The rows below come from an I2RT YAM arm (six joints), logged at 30 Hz.
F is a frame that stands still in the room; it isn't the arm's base.
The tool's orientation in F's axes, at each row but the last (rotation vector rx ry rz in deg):
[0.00, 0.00, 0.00]
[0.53, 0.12, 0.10]
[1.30, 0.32, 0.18]
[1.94, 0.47, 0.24]
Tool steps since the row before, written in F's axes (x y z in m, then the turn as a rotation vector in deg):
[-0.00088, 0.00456, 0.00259, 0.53, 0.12, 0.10]
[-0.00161, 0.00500, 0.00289, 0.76, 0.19, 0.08]
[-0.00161, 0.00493, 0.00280, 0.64, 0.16, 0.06]
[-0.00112, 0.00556, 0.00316, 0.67, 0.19, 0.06]
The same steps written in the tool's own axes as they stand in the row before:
[-0.00088, 0.00456, 0.00259, 0.53, 0.12, 0.10]
[-0.00161, 0.00503, 0.00284, 0.76, 0.19, 0.08]
[-0.00161, 0.00500, 0.00268, 0.64, 0.16, 0.06]
[-0.00112, 0.00567, 0.00296, 0.67, 0.19, 0.06]

